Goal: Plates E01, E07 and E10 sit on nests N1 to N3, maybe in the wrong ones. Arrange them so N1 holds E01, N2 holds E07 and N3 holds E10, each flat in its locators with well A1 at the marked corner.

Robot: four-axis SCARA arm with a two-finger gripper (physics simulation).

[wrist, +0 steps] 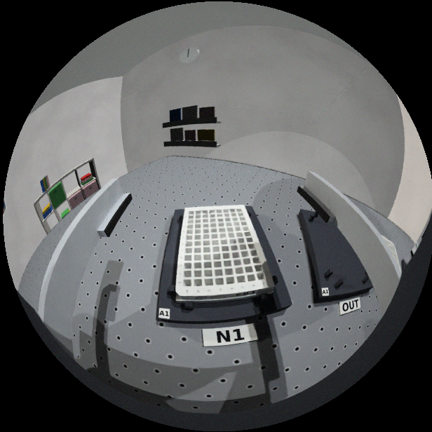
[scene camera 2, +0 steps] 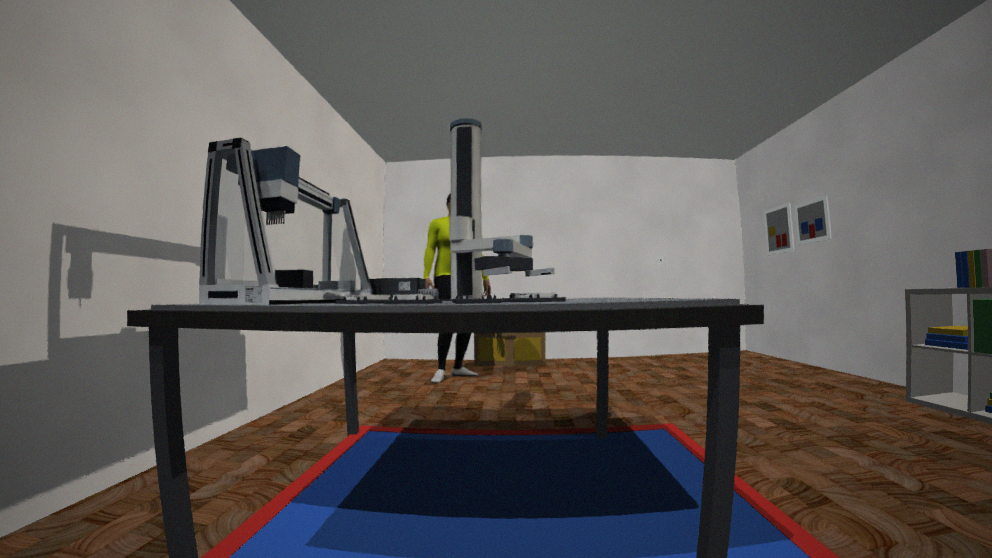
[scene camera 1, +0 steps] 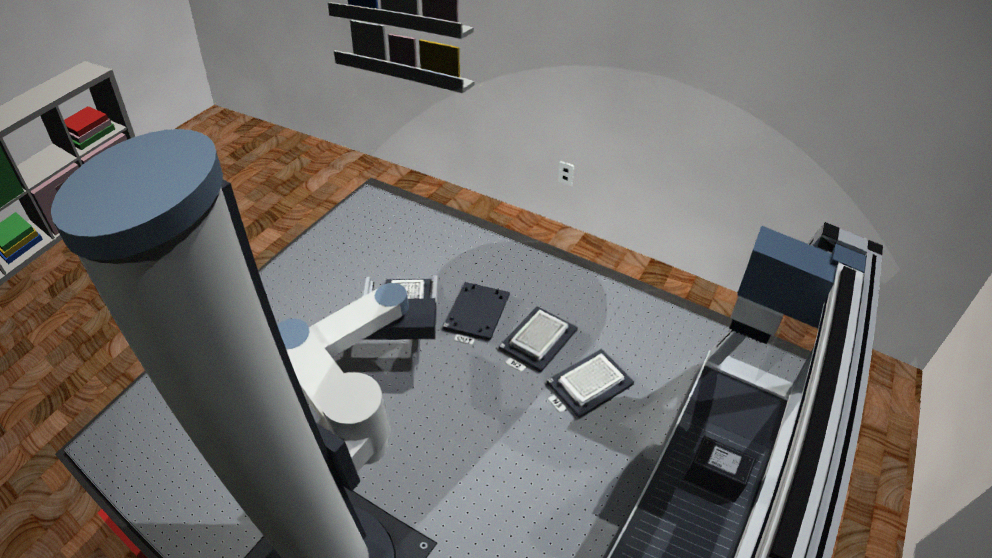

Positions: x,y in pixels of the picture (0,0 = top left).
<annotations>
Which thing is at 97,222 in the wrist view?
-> The gripper.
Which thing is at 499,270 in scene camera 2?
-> The gripper.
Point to a nest N3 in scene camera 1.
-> At 580,411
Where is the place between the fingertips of the gripper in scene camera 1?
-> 401,279
</annotations>
